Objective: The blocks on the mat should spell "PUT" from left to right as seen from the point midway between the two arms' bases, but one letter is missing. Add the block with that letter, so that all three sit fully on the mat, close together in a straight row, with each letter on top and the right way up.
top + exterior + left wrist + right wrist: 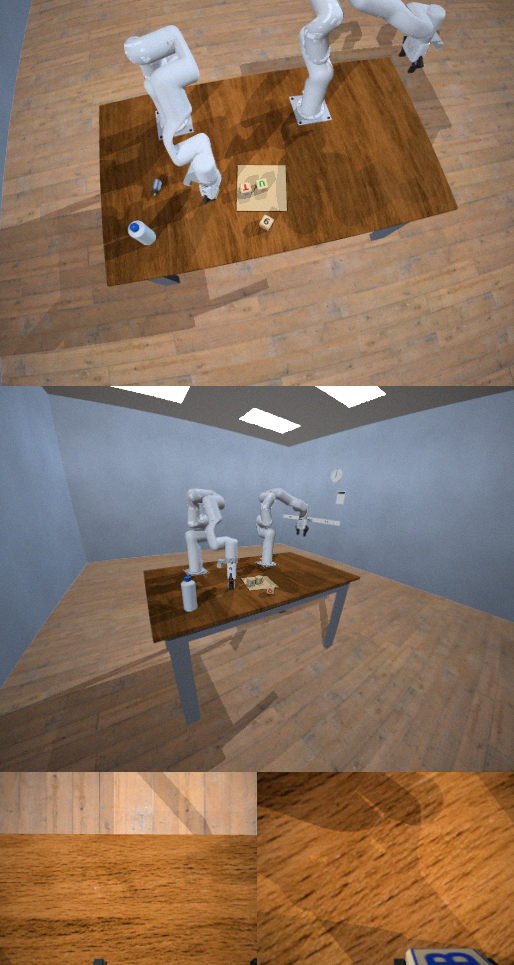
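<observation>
Now: the U block 20 cm to the left of my right hand and 1 cm above it. The rest, counted from my right hand: P block: right at my right hand; then pale mat: 20 cm to the left, 2 cm below; then T block: 13 cm to the left, 1 cm ahead, 1 cm above.
</observation>
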